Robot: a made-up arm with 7 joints. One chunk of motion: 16 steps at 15 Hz.
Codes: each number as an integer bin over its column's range. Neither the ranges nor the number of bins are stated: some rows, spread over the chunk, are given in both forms.
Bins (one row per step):
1: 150 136 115 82 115 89 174
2: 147 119 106 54 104 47 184
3: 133 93 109 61 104 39 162
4: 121 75 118 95 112 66 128
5: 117 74 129 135 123 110 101
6: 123 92 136 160 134 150 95
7: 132 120 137 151 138 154 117
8: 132 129 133 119 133 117 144
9: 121 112 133 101 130 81 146
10: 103 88 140 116 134 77 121
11: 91 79 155 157 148 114 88
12: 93 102 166 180 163 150 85
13: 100 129 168 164 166 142 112
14: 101 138 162 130 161 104 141
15: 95 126 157 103 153 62 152
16: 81 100 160 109 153 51 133
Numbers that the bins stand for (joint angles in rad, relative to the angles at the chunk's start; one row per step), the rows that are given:
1: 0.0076 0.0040 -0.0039 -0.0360 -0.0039 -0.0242 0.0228
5: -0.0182 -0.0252 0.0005 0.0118 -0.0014 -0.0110 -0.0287
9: -0.0151 -0.0073 0.0017 -0.0189 0.0008 -0.0292 0.0031
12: -0.0371 -0.0120 0.0121 0.0524 0.0111 0.0141 -0.0400
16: -0.0465 -0.0129 0.0102 -0.0117 0.0080 -0.0480 -0.0061
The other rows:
2: 0.0053 -0.0040 -0.0067 -0.0613 -0.0074 -0.0505 0.0299
3: -0.0057 -0.0162 -0.0058 -0.0550 -0.0074 -0.0555 0.0144
4: -0.0151 -0.0247 -0.0030 -0.0243 -0.0049 -0.0386 -0.0096
6: -0.0135 -0.0167 0.0027 0.0343 0.0020 0.0141 -0.0329
7: -0.0065 -0.0035 0.0030 0.0262 0.0033 0.0166 -0.0174
8: -0.0065 0.0007 0.0017 -0.0027 0.0017 -0.0066 0.0016
10: -0.0292 -0.0186 0.0039 -0.0054 0.0020 -0.0317 -0.0146
11: -0.0386 -0.0228 0.0086 0.0316 0.0064 -0.0085 -0.0379
13: -0.0316 0.0007 0.0127 0.0379 0.0121 0.0091 -0.0209
14: -0.0308 0.0049 0.0108 0.0073 0.0105 -0.0147 -0.0005
15: -0.0355 -0.0007 0.0093 -0.0171 0.0080 -0.0411 0.0073

